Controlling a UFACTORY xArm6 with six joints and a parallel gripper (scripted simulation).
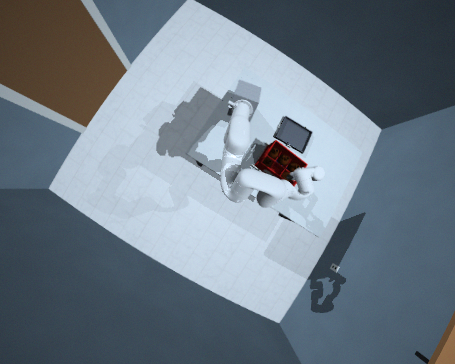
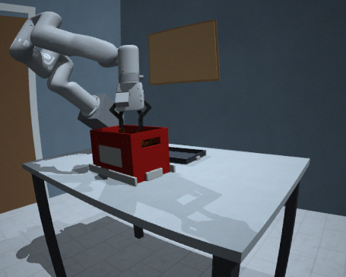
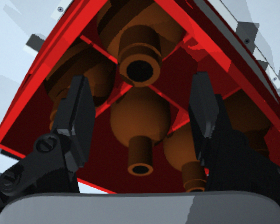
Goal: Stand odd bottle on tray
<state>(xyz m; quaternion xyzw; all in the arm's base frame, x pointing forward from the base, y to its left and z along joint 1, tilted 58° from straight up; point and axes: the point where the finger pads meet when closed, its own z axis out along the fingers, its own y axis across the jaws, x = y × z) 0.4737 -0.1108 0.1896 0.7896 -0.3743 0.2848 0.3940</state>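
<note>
Now: the red crate 7 cm behind my hand, 6 cm to the left of it and 12 cm below it. Also, from my hand: glass bottle 15 cm behind, 12 cm to the left, 11 cm below; then dark tray 3 cm behind, 35 cm to the left, 19 cm below.
</note>
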